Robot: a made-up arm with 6 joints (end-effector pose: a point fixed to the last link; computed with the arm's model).
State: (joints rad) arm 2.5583 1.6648 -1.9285 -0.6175 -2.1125 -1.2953
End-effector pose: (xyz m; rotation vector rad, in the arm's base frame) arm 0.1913 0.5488 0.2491 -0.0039 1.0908 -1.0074
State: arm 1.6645 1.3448 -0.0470 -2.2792 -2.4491 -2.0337
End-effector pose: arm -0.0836 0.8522 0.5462 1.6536 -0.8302 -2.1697
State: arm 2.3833 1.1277 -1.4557 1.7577 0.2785 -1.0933
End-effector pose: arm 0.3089 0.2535 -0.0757 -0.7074 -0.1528 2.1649
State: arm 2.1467 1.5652 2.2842 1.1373 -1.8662 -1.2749
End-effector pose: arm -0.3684 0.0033 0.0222 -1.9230 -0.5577 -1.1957
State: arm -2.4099 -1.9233 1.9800 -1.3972 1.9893 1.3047
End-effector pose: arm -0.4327 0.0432 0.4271 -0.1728 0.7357 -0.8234
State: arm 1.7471 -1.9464 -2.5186 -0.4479 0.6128 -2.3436
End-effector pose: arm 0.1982 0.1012 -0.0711 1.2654 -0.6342 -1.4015
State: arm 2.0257 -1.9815 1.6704 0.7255 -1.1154 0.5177
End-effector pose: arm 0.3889 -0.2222 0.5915 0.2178 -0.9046 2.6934
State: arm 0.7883 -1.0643 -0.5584 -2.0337 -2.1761 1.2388
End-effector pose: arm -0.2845 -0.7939 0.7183 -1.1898 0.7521 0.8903
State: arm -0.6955 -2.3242 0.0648 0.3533 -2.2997 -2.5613
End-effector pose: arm 0.0074 -0.2924 -0.3864 -0.9688 1.9061 -1.7120
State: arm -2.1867 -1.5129 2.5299 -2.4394 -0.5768 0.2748
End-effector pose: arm -0.0691 -0.2192 -0.1303 1.0458 -1.0326 0.9528
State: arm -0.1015 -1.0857 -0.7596 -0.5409 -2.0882 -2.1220
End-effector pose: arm 0.1927 -0.5927 0.5192 0.1792 0.5746 -2.6374
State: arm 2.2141 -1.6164 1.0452 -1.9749 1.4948 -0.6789
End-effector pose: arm 0.2172 -0.2937 0.5834 0.4234 -0.6646 -2.9215
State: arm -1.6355 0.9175 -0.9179 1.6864 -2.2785 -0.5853
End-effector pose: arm 0.8638 0.4661 0.3280 0.3943 -2.0037 1.9987
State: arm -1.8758 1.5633 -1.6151 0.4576 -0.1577 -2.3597
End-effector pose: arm 0.1320 0.1195 0.5113 -1.7322 -1.8532 0.4062
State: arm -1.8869 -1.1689 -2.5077 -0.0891 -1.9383 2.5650
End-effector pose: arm 0.2399 -0.6198 0.4535 0.1720 -0.5694 1.8453
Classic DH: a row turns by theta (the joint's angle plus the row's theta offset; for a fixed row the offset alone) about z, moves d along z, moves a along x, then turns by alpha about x. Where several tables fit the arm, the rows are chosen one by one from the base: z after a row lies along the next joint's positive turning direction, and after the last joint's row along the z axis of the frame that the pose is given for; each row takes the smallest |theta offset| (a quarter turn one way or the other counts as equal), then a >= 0, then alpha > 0; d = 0 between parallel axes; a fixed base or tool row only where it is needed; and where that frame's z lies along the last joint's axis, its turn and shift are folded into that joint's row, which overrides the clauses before.
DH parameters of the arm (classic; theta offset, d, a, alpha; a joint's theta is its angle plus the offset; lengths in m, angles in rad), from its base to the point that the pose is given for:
base (fixed): 0 0.19 0 1.5708
joint 1: -1.5708 0.08 0.03 1.5708
joint 2: 0 0.01 -0.39 1.5708
joint 3: 0 -0.08 -0.34 -1.5708
joint 4: 0 -0.18 -0.01 1.5708
joint 5: 0 -0.06 -0.01 1.5708
joint 6: -1.5708 -0.35 0.09 1.5708
tool (fixed): 1.5708 0.02 0 0

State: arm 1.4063 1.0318 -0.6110 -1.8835 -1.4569 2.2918
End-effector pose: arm -0.2071 0.7920 0.1381 -0.6398 0.2443 -2.3723
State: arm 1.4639 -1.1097 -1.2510 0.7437 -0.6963 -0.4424
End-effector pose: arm 0.0893 -0.5332 -0.1668 0.8418 -2.2181 -1.6256
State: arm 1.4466 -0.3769 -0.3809 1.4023 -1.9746 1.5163
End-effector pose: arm -0.6245 -0.7507 0.4816 -1.4989 -1.7420 1.5860
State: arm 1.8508 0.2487 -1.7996 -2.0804 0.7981 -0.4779
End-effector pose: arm -0.3507 -0.2688 0.0060 -1.8548 -1.8480 1.6235
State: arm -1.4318 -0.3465 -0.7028 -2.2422 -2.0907 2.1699
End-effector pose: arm 0.9727 -0.3002 0.3257 -0.6414 2.9948 0.6171
